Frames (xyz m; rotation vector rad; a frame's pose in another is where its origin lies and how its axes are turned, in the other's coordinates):
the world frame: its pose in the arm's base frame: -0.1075 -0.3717 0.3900 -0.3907 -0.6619 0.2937
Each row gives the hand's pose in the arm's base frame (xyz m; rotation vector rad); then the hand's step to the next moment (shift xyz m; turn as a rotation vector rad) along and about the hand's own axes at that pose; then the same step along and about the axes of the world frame.
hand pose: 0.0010 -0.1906 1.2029 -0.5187 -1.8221 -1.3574
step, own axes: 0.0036 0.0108 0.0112 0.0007 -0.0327 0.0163
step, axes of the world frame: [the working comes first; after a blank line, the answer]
step, axes of the arm's base frame: 0.0017 0.0137 0.0081 -0.0295 0.0038 -0.0212

0.0108 0.0083 0.0083 -0.0321 0.0169 0.0047
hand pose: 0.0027 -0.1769 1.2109 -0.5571 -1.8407 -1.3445
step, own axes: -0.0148 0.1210 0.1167 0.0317 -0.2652 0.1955
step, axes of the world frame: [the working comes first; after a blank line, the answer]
step, axes of the arm's base frame: 0.0584 0.1522 0.0437 -0.2759 0.0879 -0.1604

0.1257 0.1077 0.0329 -0.2597 0.1870 0.0845
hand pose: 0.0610 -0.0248 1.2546 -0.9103 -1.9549 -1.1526
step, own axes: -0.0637 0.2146 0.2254 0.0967 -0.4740 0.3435
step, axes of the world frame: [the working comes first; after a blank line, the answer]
step, axes of the arm's base frame: 0.1653 0.2675 -0.0452 -0.5128 0.1606 -0.2515

0.2029 0.2341 -0.0705 -0.4588 0.3247 0.1900
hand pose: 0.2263 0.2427 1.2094 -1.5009 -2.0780 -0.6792
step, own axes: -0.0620 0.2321 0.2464 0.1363 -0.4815 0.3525
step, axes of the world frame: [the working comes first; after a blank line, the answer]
step, axes of the arm's base frame: 0.2155 0.1779 -0.2009 -0.5319 0.1927 -0.2338

0.1228 0.2161 -0.2380 -0.4513 0.3480 0.2233
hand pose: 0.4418 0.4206 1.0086 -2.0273 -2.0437 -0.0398
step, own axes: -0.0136 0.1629 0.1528 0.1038 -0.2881 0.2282
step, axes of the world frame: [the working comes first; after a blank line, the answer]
step, axes of the arm's base frame: 0.1353 0.0216 -0.1769 -0.3209 0.1406 -0.1520

0.0153 0.0781 -0.2091 -0.2689 0.2364 0.1330
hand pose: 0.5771 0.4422 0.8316 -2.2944 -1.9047 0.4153
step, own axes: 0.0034 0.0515 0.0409 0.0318 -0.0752 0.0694
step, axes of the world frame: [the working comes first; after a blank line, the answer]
step, axes of the arm's base frame: 0.0371 -0.0097 -0.0535 -0.0859 0.0406 -0.0497

-0.0044 0.0097 -0.0650 -0.0756 0.0698 0.0299
